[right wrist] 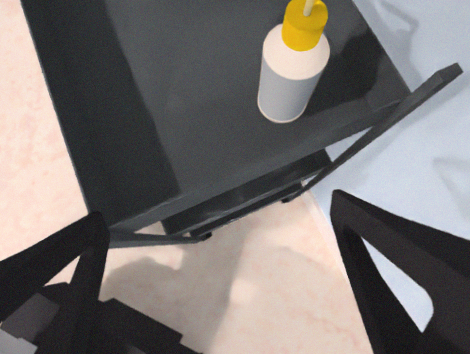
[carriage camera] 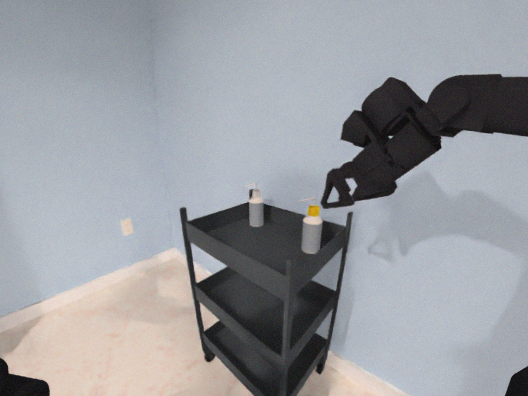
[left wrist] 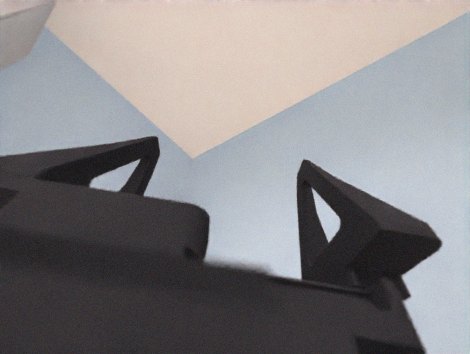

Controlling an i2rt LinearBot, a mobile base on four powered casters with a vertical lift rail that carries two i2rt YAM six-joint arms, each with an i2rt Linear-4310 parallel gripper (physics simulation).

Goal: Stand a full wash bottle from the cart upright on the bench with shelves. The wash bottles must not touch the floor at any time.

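Places are measured from the left arm's base along level axes (x ahead, y left, z up), in metres.
Where they show: left gripper, fingertip midpoint: point(left wrist: 229, 156); right gripper, fingertip midpoint: point(right wrist: 217, 212) point(carriage camera: 338, 202).
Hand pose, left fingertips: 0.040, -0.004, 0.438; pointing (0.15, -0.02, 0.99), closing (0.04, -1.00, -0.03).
Observation:
Each offset is from my left fingertips to the top centre of the thing, as dx, dy, dz. "spot": to the spot under its first point.
A wash bottle with a yellow cap @(+0.457, -0.454, -0.192) point(carriage camera: 311, 235) point(right wrist: 289, 85) stands upright on the top tray of the dark cart @(spot: +0.335, -0.240, -0.313) point(carriage camera: 235, 254) point(right wrist: 100, 125), near its right end in the carriage view. A second wash bottle with a pale cap @(+0.650, -0.270, -0.192) point(carriage camera: 256, 212) stands upright farther back on the same tray. Both have grey bodies; how full they are cannot be told. My right gripper point(carriage camera: 338, 200) point(right wrist: 217, 212) is open and empty, above the cart's right end near the yellow-capped bottle, apart from it. My left gripper point(left wrist: 229, 156) is open and empty, facing the walls and ceiling. The bench with shelves does not show.
The cart has two lower shelves and raised corner posts point(carriage camera: 288, 320). Blue walls point(carriage camera: 240, 100) stand behind it and meet in a corner at the left. A wall outlet @(+1.151, +0.699, -0.571) point(carriage camera: 126, 226) is at the left. Part of a pale object point(left wrist: 20, 37) shows at the left wrist view's upper left.

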